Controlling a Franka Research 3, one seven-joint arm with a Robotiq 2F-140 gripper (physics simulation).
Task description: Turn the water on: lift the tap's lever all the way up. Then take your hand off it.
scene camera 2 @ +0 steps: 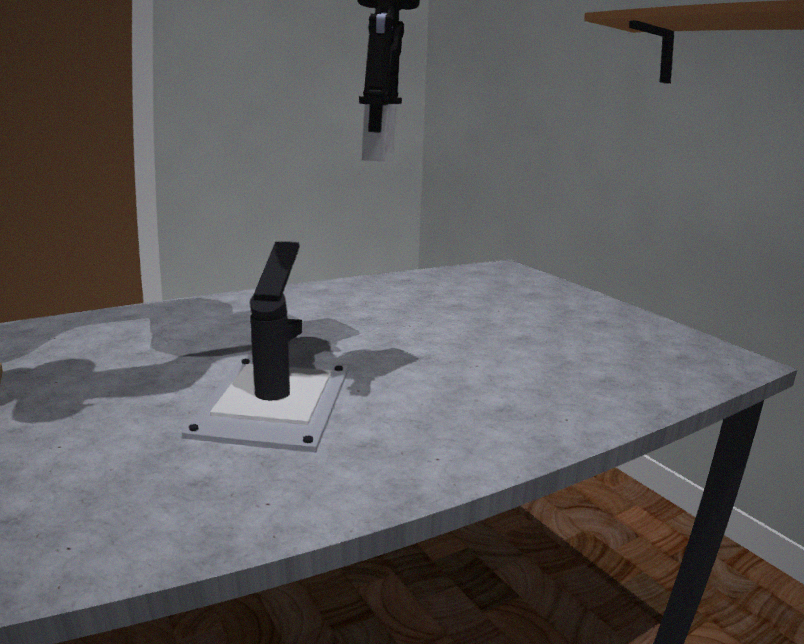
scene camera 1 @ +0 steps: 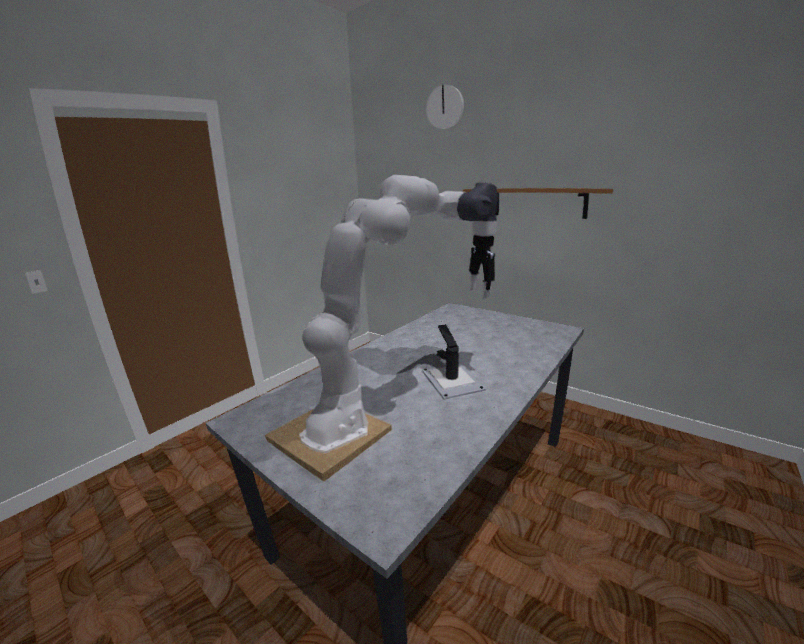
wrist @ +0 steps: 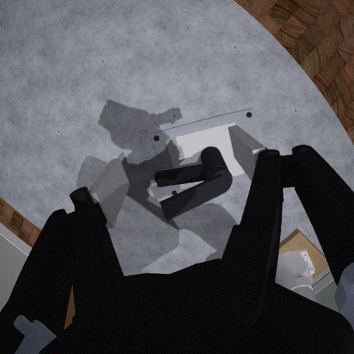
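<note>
A black tap [scene camera 1: 452, 362] [scene camera 2: 270, 358] stands upright on a white and grey base plate [scene camera 1: 459, 393] [scene camera 2: 251, 437]. Its lever [scene camera 1: 447, 336] [scene camera 2: 277, 269] [wrist: 192, 196] slopes steeply upward from the top of the body. The short spout [scene camera 2: 293, 327] [wrist: 180, 175] sticks out below it on the same side. My gripper [scene camera 1: 479, 293] [scene camera 2: 374, 158] [wrist: 176, 156] is open and empty, pointing down. It hangs well above the tap and apart from the lever. In the wrist view, the lever and spout show far below, between the two fingers.
The grey table [scene camera 1: 429, 462] [scene camera 2: 469, 429] carries the tap plate and the arm's wooden base board [scene camera 1: 328, 462] [wrist: 299, 240]. A wall shelf [scene camera 1: 557, 190] [scene camera 2: 724, 16] with a black bracket is behind the table. The arm's shadow falls around the tap.
</note>
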